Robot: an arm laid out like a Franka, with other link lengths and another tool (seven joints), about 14 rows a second.
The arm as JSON. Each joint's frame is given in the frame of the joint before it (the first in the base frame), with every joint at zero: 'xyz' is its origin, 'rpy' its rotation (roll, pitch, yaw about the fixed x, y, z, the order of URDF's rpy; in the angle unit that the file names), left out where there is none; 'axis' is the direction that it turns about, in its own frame. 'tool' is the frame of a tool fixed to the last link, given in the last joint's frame.
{
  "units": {
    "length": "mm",
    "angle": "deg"
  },
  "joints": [
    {
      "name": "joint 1",
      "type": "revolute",
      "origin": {
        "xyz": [
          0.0,
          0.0,
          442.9
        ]
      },
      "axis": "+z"
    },
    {
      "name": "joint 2",
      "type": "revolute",
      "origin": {
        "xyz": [
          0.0,
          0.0,
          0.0
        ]
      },
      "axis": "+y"
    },
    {
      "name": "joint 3",
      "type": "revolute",
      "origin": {
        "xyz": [
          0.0,
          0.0,
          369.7
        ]
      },
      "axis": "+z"
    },
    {
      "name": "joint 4",
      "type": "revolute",
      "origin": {
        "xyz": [
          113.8,
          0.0,
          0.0
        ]
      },
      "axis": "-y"
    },
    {
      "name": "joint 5",
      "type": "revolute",
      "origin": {
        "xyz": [
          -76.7,
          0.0,
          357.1
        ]
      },
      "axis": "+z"
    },
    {
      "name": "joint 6",
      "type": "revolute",
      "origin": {
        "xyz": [
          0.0,
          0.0,
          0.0
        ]
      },
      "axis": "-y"
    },
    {
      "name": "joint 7",
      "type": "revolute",
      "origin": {
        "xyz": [
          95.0,
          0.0,
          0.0
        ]
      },
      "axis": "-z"
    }
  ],
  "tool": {
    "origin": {
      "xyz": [
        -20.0,
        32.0,
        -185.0
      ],
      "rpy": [
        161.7,
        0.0,
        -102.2
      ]
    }
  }
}
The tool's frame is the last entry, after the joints.
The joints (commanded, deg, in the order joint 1, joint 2, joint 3, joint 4, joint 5, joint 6, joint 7), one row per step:
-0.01, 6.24, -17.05, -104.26, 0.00, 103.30, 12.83
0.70, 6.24, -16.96, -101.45, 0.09, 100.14, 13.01
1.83, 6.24, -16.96, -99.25, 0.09, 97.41, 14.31
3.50, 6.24, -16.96, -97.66, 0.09, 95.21, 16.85
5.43, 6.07, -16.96, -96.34, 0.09, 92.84, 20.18
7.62, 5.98, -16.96, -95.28, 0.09, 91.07, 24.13
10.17, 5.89, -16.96, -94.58, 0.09, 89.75, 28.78
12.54, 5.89, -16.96, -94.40, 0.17, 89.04, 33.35
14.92, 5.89, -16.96, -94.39, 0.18, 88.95, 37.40
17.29, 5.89, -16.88, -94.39, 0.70, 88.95, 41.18
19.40, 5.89, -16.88, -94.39, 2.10, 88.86, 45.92
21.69, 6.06, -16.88, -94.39, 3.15, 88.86, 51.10
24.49, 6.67, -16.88, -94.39, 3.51, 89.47, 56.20
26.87, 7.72, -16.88, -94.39, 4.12, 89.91, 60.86
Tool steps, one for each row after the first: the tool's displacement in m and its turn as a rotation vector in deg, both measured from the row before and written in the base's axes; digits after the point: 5 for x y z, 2 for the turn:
0.00299, 0.00833, 0.01743, 0.17, 0.31, 0.58
0.00250, 0.01178, 0.01333, -0.03, 0.52, -0.17
0.00305, 0.01728, 0.00927, -0.22, 0.61, -0.86
0.00113, 0.02013, 0.00869, -0.28, 0.87, -1.39
0.00221, 0.02238, 0.00649, -0.53, 0.62, -1.72
0.00217, 0.02573, 0.00417, -0.73, 0.51, -2.04
0.00161, 0.02397, 0.00009, -0.73, 0.48, -2.15
0.00183, 0.02366, -0.00052, -0.77, 0.02, -1.60
0.00095, 0.02601, -0.00019, -0.21, -0.08, -1.35
0.00046, 0.02530, 0.00017, 0.46, 0.07, -2.79
0.00013, 0.02594, -0.00165, -0.04, 0.24, -2.97
0.00120, 0.02943, -0.00580, -0.83, 0.02, -2.28
0.00081, 0.02654, -0.01035, -0.75, 0.60, -2.32

